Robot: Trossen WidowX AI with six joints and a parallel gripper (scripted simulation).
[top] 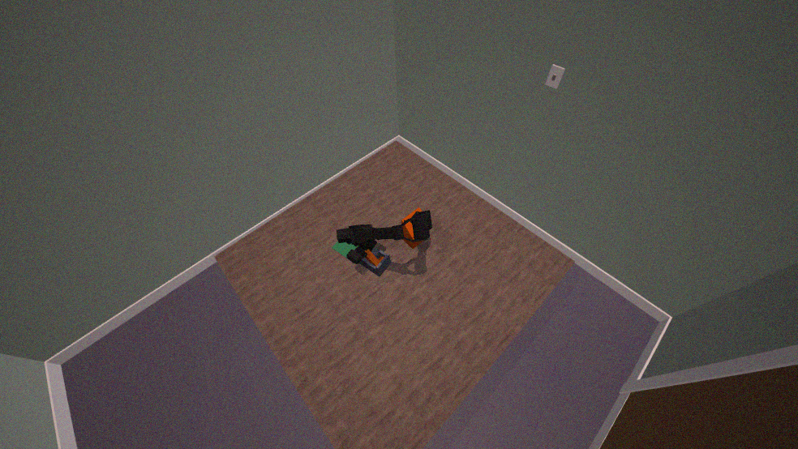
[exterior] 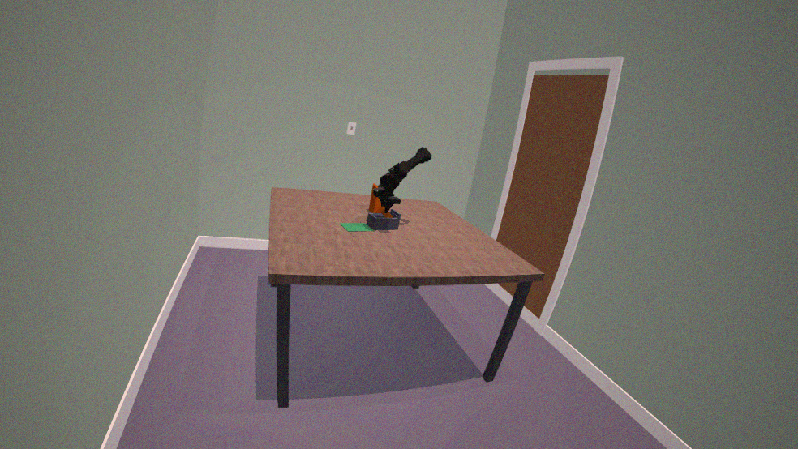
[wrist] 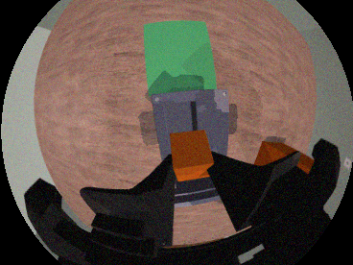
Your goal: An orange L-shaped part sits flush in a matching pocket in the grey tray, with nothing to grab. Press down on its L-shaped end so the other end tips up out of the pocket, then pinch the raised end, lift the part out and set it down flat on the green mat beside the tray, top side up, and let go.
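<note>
My gripper tip is now 140 mm to the left of the green mat, 100 mm above it and 10 mm past it. The rest, counted from my gripper tip: orange L-shaped part: 30 mm to the left, 30 mm below, 20 mm behind.
</note>
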